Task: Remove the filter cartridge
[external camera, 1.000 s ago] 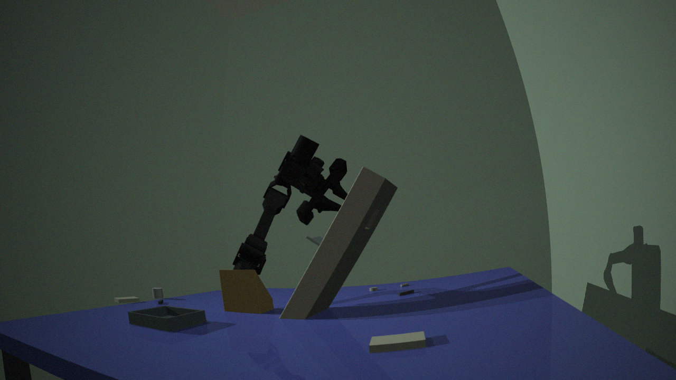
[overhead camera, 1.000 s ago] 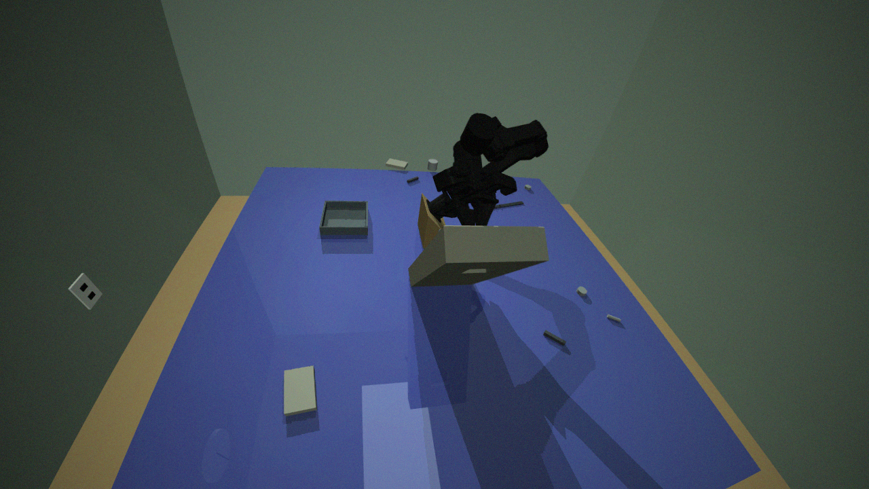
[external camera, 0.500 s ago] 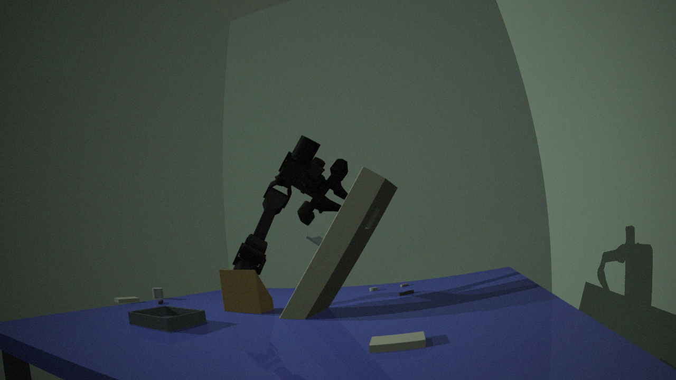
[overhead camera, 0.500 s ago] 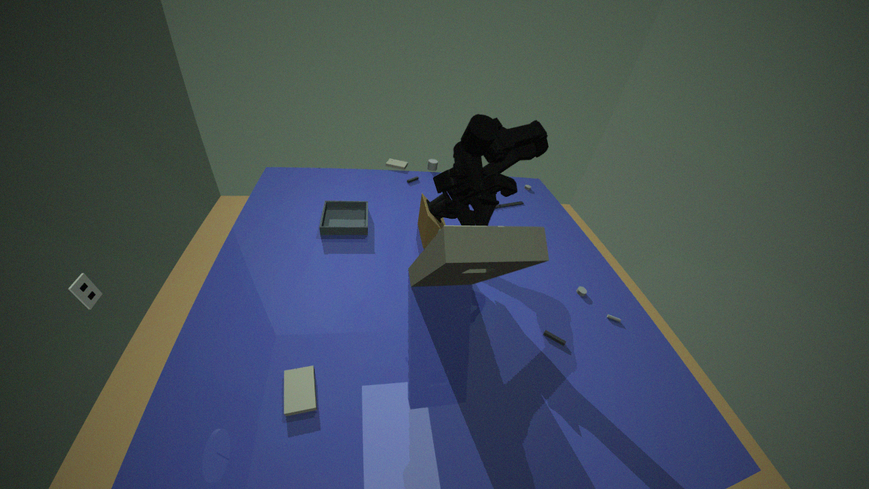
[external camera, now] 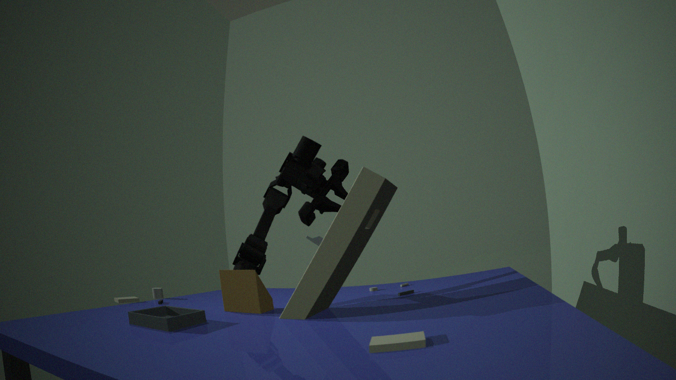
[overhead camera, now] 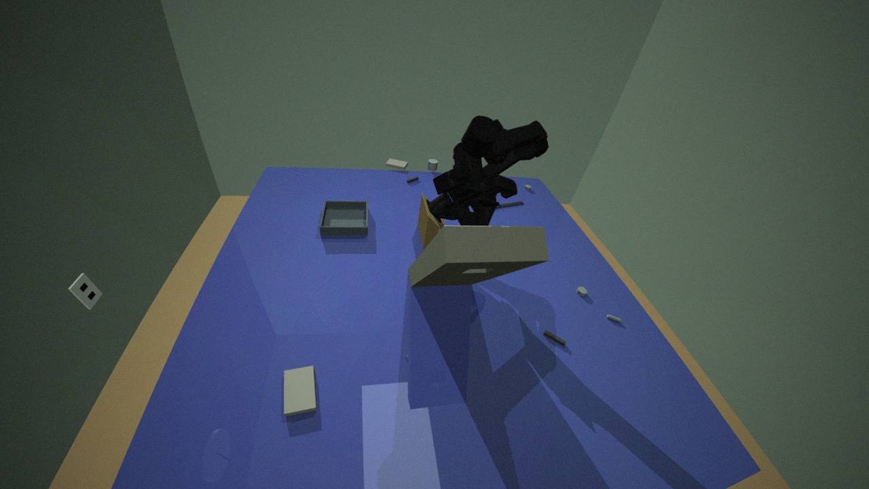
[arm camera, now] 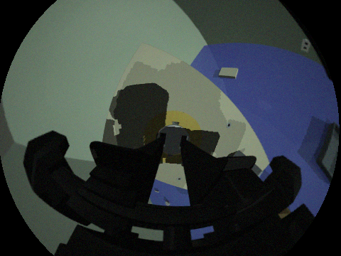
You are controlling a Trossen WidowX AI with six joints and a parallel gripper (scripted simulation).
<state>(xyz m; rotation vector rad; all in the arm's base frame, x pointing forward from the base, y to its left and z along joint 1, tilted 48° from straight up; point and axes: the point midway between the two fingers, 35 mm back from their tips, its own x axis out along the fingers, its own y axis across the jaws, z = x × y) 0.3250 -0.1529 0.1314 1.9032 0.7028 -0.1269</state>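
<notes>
My gripper tip is now 1 cm short of the round filter cartridge and 1 cm above it. The rest, counted from my gripper tip: dark tray (43 cm behind, 28 cm to the right, 26 cm below).
</notes>
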